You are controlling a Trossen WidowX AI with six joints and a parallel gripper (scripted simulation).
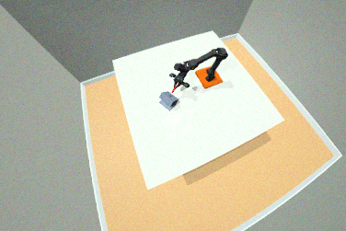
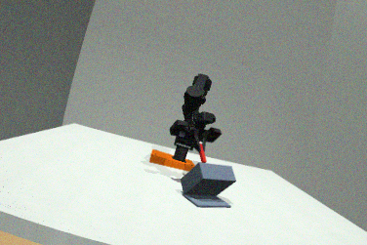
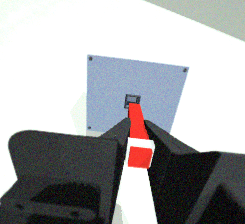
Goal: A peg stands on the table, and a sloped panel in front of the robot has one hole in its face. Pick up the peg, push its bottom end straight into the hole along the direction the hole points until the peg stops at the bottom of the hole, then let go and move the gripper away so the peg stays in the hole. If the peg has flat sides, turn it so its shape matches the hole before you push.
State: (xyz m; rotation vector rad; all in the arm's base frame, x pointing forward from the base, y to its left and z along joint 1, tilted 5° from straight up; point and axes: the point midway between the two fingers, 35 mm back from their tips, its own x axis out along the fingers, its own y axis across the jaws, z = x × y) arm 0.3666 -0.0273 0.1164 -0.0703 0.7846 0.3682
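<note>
My gripper tip is 8 cm above the grey-blue sloped panel, 7 cm short of it and 2 cm to the right of it. From my gripper tip the other things lie so: thin flat foot plate: 14 cm below, 9 cm ahead, 3 cm to the left; red peg: 1 cm behind, 1 cm above.
</note>
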